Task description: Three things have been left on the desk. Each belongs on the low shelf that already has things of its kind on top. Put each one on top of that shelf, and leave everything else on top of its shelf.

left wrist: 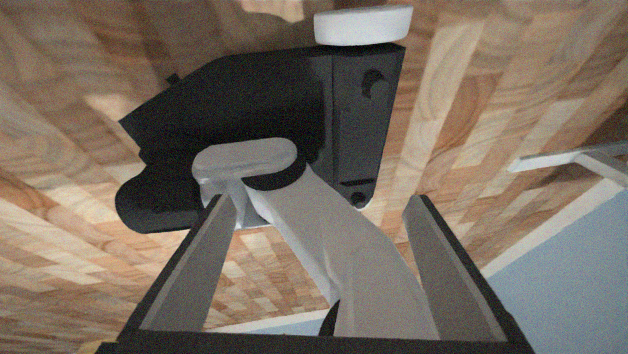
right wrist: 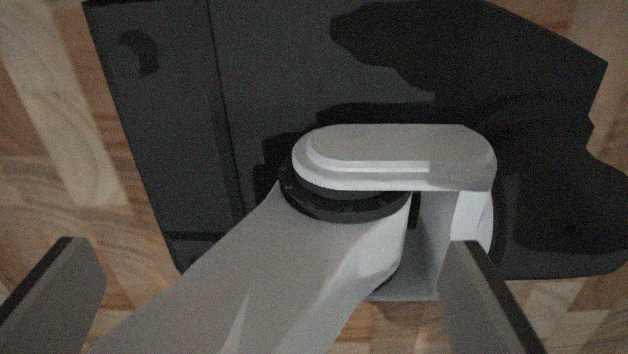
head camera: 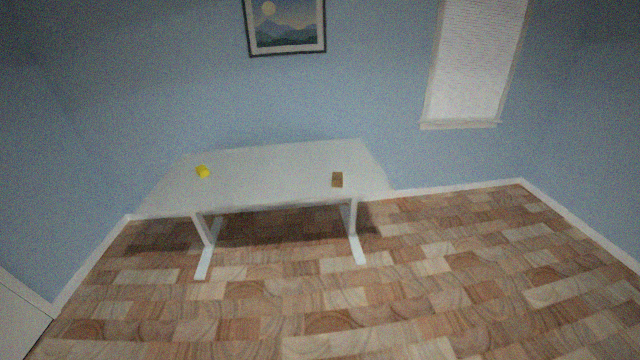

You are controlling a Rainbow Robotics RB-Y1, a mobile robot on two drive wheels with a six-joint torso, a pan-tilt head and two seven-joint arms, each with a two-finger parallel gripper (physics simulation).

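Frame: origin at the robot's base, x up, y ahead, z left, level; metres.
Where they show: left gripper, between the fingertips: (left wrist: pixel 318 204); right gripper, between the fingertips: (left wrist: pixel 310 331) (right wrist: pixel 268 263).
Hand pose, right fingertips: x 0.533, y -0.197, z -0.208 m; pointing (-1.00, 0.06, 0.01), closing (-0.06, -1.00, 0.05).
Note:
Each offset is from my right fingertips to the top centre of the thing. Level surfaces: height alone.
A white desk @[dx +0.188 m] (head camera: pixel 280 175) stands against the blue wall in the head view. A small yellow block @[dy +1.381, dx +0.232, dz +0.931 m] (head camera: pixel 202 171) lies on its left part, and a brown block @[dy +1.146, dx +0.237, dz +0.037 m] (head camera: pixel 337 179) lies near its front edge on the right. A third thing on the desk cannot be made out. The low shelves do not show in the head view. My left gripper (left wrist: pixel 318 204) is open with nothing between its fingers, above the floor beside my base. My right gripper (right wrist: pixel 268 263) is open with nothing between its fingers, also beside my base. Both grippers are far from the desk.
The desk's legs (head camera: pixel 204 260) (left wrist: pixel 545 161) reach out on the wood floor @[dx -0.532 m] (head camera: pixel 310 300). A framed picture (head camera: pixel 285 51) and a window (head camera: pixel 467 65) are on the wall. Part of a white door or panel (head camera: pixel 20 320) shows at the lower left.

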